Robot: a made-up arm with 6 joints.
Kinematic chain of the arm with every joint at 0, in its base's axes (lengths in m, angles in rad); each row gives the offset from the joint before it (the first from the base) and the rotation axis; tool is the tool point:
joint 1: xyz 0 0 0.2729 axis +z
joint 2: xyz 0 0 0 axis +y
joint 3: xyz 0 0 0.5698 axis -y
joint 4: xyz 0 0 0 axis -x
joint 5: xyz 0.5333 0 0 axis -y
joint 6: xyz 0 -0.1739 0 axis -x
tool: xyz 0 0 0
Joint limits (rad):
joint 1: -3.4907..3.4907
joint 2: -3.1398..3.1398
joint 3: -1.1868..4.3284
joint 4: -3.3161..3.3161
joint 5: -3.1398..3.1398
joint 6: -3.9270..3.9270
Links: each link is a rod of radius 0.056 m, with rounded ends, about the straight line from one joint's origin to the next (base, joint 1, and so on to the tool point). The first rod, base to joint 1, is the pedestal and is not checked.
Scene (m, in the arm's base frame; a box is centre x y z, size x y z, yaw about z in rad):
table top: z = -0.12
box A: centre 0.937 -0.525 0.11 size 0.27 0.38 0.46 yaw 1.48
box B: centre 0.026 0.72 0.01 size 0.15 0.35 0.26 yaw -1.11
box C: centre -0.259 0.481 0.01 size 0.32 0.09 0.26 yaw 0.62
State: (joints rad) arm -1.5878 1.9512 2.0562 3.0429 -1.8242 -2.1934
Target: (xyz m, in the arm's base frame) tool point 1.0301 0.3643 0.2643
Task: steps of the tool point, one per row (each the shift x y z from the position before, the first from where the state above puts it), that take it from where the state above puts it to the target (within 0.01 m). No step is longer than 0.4 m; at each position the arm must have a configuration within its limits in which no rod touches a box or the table.
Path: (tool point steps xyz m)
1: 0.2766 0.0843 0.2140
2: 0.2186 0.1900 0.2064
3: 0.1197 0.2578 0.1898
4: 0.1447 0.1742 -0.0500
5: 0.0974 0.2109 -0.0559
6: 0.0407 0.2337 -0.0606
7: -0.0205 0.2396 -0.0644
8: 0.0049 0.0080 -0.0498
9: 0.0022 0.0075 -0.0499
10: -0.0004 0.0069 -0.0501
11: -0.0031 0.0062 -0.0499
12: -0.0057 0.0056 -0.0496

